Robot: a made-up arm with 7 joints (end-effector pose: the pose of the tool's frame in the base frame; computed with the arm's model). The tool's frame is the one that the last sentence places. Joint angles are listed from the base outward.
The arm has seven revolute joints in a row. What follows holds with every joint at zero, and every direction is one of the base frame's.
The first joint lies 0.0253 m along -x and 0.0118 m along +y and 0.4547 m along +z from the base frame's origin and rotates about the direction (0, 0.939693, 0.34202).
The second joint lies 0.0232 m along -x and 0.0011 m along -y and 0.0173 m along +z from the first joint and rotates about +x.
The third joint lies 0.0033 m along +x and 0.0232 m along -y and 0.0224 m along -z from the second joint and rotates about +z.
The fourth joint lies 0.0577 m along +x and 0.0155 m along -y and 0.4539 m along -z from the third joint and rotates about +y.
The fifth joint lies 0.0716 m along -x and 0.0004 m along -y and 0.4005 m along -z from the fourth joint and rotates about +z.
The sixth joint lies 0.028 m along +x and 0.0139 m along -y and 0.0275 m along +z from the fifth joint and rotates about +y.
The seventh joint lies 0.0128 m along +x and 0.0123 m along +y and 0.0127 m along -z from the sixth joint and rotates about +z.
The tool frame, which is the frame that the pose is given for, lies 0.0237 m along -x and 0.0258 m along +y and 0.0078 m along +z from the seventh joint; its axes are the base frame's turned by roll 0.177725, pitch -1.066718 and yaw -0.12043 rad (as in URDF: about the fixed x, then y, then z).
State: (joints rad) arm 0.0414 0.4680 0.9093 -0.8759 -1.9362 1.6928 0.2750
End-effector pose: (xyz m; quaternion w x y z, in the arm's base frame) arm 0.1387 0.5113 -0.1278 0.5138 0.7918 0.1972 -0.2651
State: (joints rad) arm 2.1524 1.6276 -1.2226 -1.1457 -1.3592 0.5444 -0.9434
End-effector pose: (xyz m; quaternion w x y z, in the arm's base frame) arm -0.5406 0.4139 0.8743 0.1935 0.9349 -0.1060 0.2779
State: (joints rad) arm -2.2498 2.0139 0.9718 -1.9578 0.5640 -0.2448 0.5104
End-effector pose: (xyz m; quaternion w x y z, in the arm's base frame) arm -0.4723 0.3791 0.5184 0.9716 -0.1202 0.0210 0.2028
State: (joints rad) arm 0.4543 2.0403 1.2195 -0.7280 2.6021 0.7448 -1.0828
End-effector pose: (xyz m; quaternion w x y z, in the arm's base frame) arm 0.1762 0.7106 0.9596 0.0326 0.0566 -0.9930 -0.0987
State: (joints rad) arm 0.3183 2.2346 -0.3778 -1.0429 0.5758 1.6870 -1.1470
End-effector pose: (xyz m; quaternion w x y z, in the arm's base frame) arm 0.3218 0.7155 0.7159 0.8159 0.3068 0.3338 -0.3588
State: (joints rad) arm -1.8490 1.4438 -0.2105 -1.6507 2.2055 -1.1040 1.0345
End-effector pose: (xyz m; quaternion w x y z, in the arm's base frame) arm 0.1664 0.2337 1.0681 0.4389 0.8164 0.1481 -0.3448
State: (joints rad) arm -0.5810 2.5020 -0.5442 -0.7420 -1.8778 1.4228 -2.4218
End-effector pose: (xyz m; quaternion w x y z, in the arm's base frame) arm -0.0315 0.6593 1.0810 0.3834 -0.0254 0.7983 0.4639
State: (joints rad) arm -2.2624 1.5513 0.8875 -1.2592 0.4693 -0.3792 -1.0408
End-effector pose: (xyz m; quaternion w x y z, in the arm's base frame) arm -0.2137 0.6339 0.7953 0.6522 -0.6419 0.2383 -0.3254
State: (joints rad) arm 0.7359 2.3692 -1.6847 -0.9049 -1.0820 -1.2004 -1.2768
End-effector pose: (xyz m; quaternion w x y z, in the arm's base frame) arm -0.0782 0.7236 0.8044 0.1497 -0.9813 0.0148 -0.1204
